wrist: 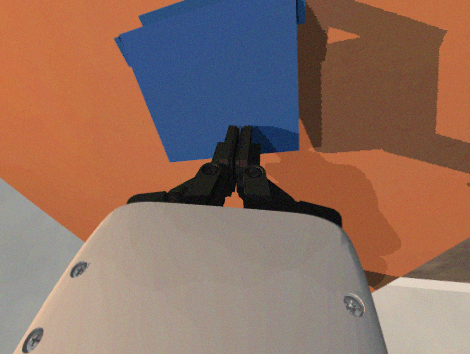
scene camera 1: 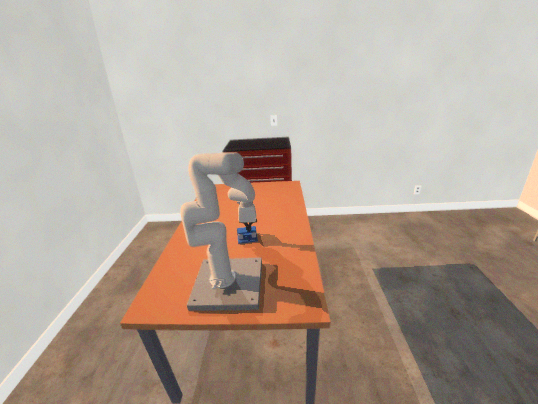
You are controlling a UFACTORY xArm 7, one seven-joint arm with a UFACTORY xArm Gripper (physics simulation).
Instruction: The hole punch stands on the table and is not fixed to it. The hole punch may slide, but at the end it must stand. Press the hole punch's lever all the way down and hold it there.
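Places are measured from the arm's base along level axes (x left, y back, z up), in centimetres.
Where they show: gripper, fingertip midpoint: [wrist: 240, 142] [scene camera 1: 248, 230]; arm's base, link origin: [scene camera 1: 222, 278].
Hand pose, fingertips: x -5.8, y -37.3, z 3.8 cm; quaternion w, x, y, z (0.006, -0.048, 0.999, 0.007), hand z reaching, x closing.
Each offset is from my fingertips to the top centre of the thing. "*": to the spot under its first point. Level surfaces: height alone.
The blue hole punch @[* dy +0.2, dx +1.4, dz -6.2 cm] [scene camera 1: 247, 239] stands upright on the orange table. In the wrist view its broad flat blue lever @[dy -2.9, dx +2.1, dz +0.1 cm] [wrist: 215, 80] fills the upper middle, with part of the body showing past its far edge. My gripper [scene camera 1: 248, 228] [wrist: 240, 142] is shut and empty. Its fingertips are over the lever's near edge, right of the middle of that edge in the wrist view, with their shadow falling on the lever close beside them. Whether the tips touch the lever, and how far down the lever is, I cannot tell.
The orange table @[dz -7.4 cm] [scene camera 1: 285, 210] bears the arm's grey base plate [scene camera 1: 245, 295] in front of the hole punch. A red drawer cabinet [scene camera 1: 272, 160] with a black top stands behind the table's far edge. The arm's shadow falls to the right of the hole punch.
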